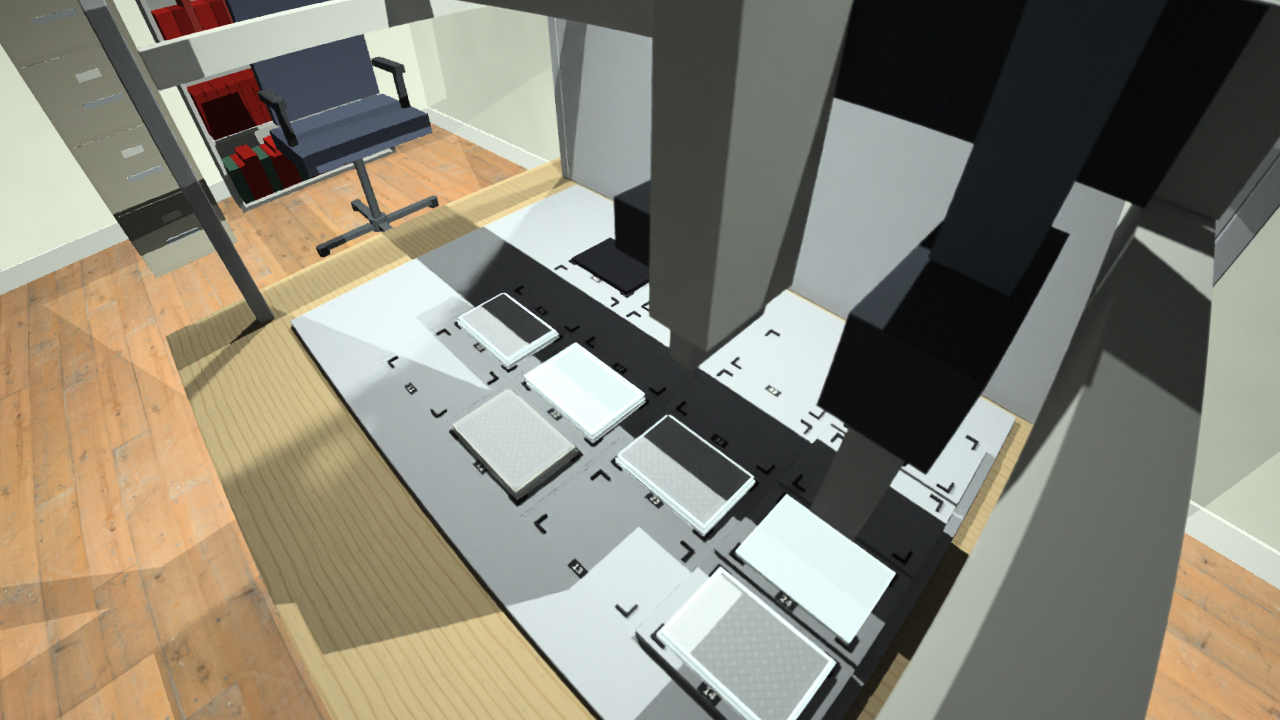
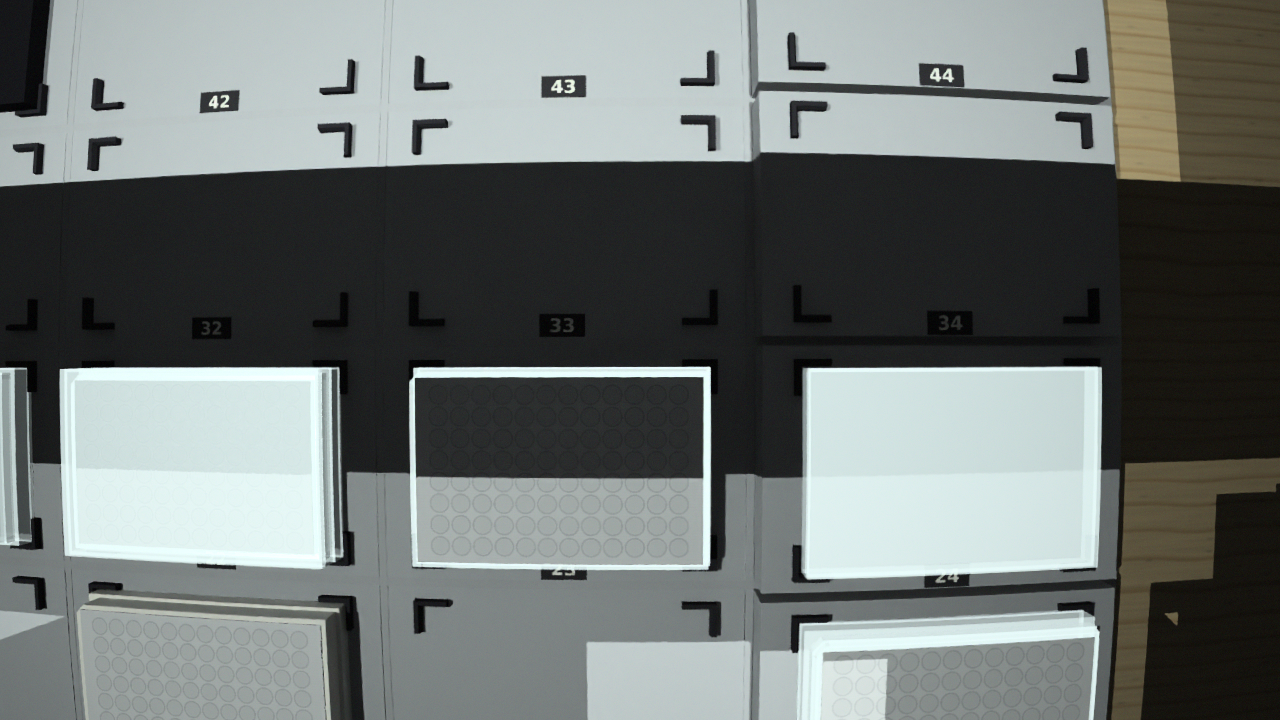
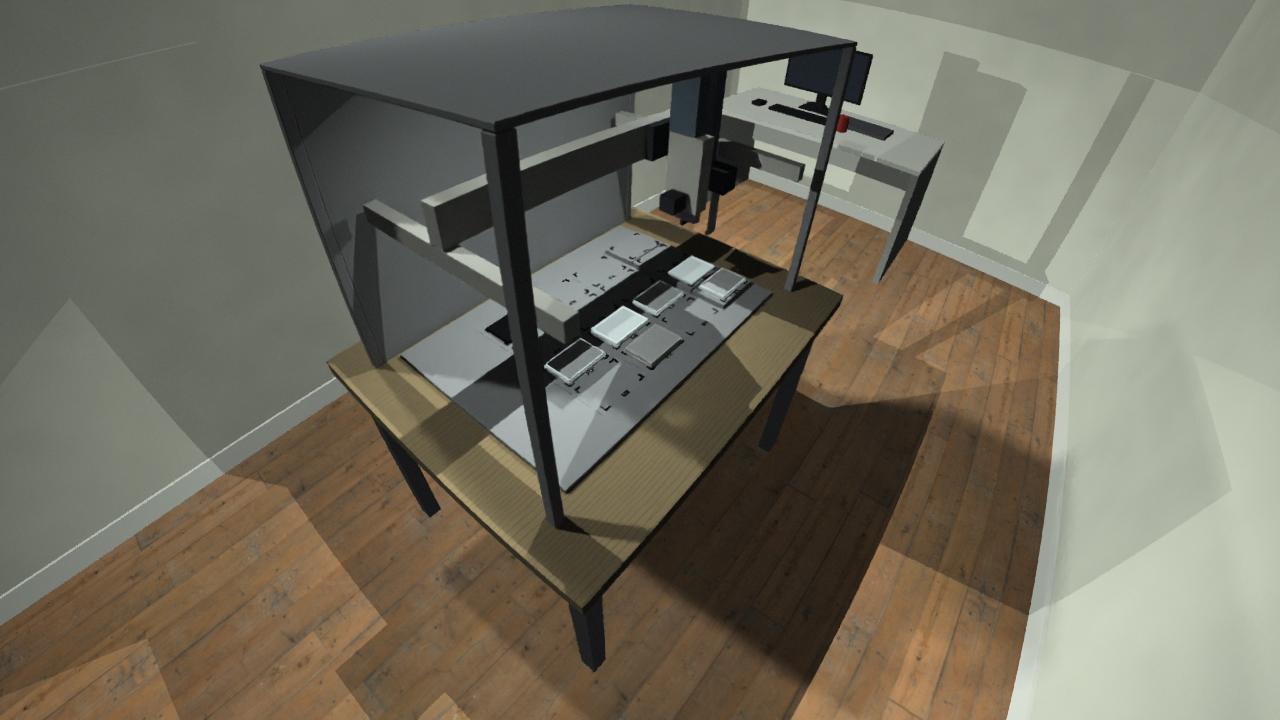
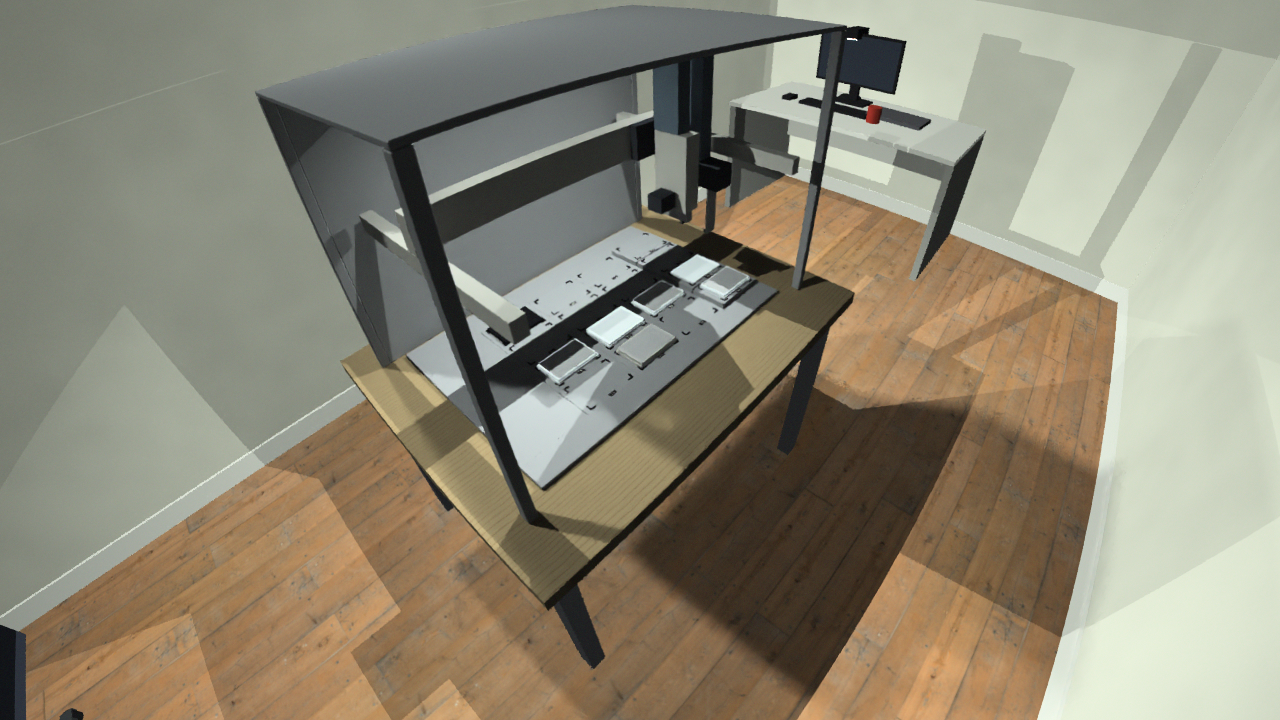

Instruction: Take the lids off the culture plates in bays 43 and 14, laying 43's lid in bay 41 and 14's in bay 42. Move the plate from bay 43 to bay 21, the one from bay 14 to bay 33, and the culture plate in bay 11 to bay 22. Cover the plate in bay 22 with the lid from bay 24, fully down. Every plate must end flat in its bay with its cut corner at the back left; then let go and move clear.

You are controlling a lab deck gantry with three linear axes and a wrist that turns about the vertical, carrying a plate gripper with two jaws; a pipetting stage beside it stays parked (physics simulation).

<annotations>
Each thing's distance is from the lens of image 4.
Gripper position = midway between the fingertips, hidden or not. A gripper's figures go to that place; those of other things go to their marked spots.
my gripper (image 4: 696, 226): 1.39 m
pale lid (image 4: 696, 268): 1.46 m
cream plate (image 4: 641, 349): 1.19 m
pale lid (image 4: 615, 325): 1.26 m
grey back wall (image 4: 348, 176): 1.18 m
</annotations>
